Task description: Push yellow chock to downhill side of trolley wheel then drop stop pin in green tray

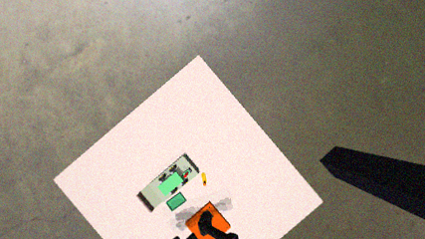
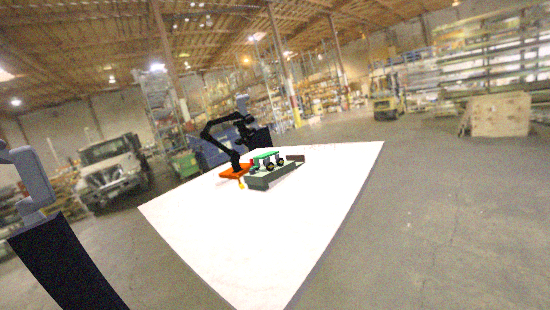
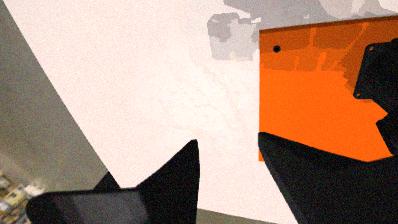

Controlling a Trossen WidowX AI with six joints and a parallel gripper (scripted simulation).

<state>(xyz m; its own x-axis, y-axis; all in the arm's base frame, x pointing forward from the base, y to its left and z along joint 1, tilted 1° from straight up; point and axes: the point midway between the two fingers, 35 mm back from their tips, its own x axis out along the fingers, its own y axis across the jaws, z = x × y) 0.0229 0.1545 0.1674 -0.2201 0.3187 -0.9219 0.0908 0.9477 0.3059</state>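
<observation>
Now: the yellow chock 180 mm ahead of my gripper tip, 310 mm to the right of it and 150 mm below it. From my gripper tip the other things lie so: grey-green ramp (320 mm ahead, 20 mm to the left, 180 mm below); then brown end wall (320 mm ahead, 80 mm to the left, 140 mm below); then green tray (190 mm ahead, 70 mm to the right, 180 mm below).
</observation>
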